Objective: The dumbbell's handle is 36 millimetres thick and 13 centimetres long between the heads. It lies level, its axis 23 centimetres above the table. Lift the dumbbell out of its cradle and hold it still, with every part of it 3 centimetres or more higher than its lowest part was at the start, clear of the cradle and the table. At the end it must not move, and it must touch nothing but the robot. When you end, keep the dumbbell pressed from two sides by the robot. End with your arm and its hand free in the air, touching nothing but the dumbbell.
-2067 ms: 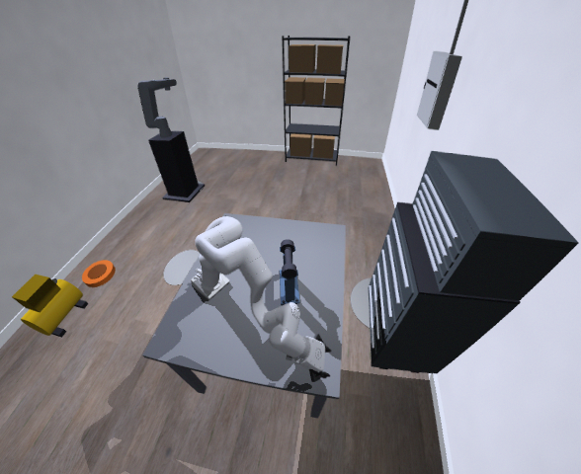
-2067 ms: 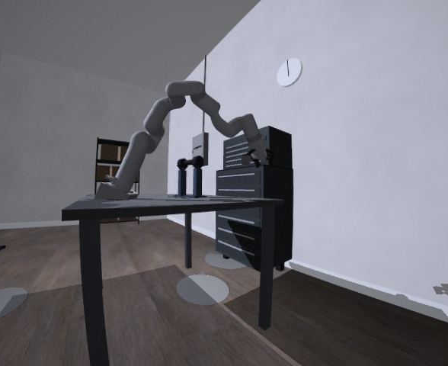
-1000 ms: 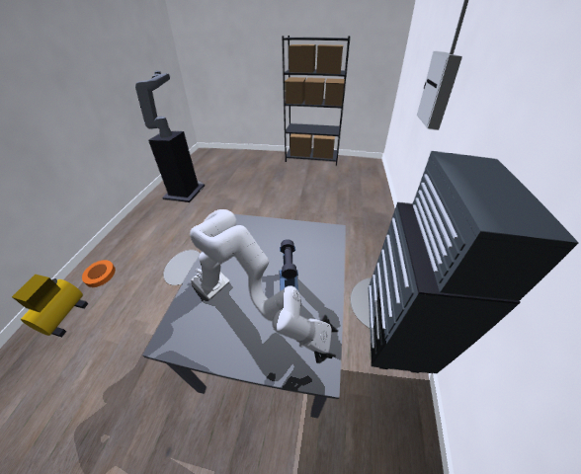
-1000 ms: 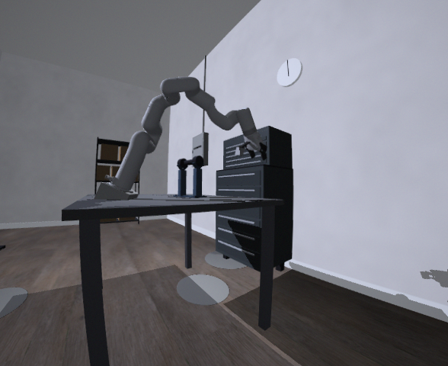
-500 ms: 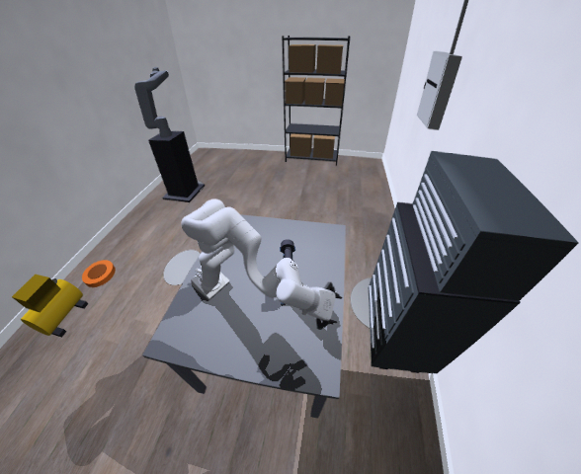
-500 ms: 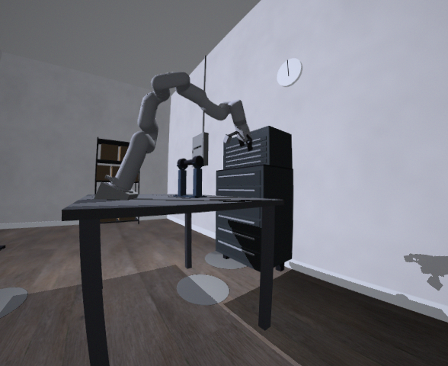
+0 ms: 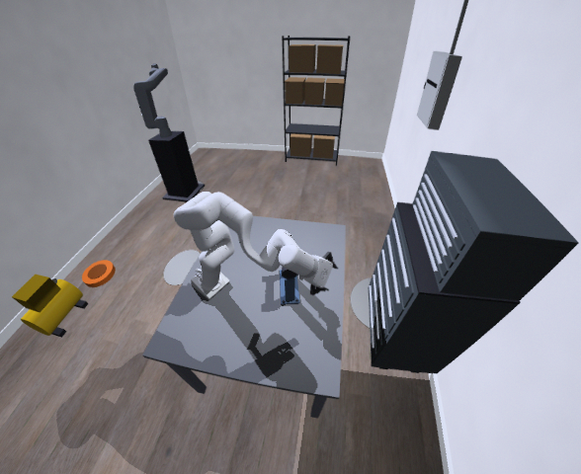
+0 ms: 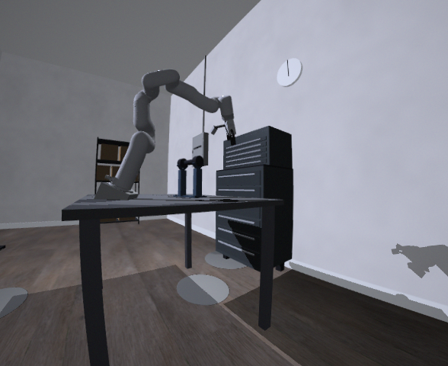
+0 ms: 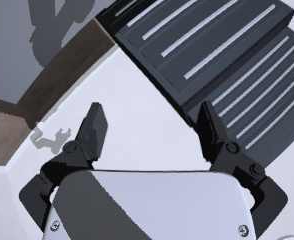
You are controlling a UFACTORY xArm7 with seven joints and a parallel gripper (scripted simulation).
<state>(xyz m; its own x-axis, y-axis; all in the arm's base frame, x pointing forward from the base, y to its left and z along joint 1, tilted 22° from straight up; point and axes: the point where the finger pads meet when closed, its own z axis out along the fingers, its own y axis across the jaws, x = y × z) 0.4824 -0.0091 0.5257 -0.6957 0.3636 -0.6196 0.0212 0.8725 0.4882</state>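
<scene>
My hand is 210 mm past the dark dumbbell, 190 mm to the right of it and 140 mm above it. Also, from my hand: blue cradle (270 mm below, 210 mm behind, 190 mm to the left).
</scene>
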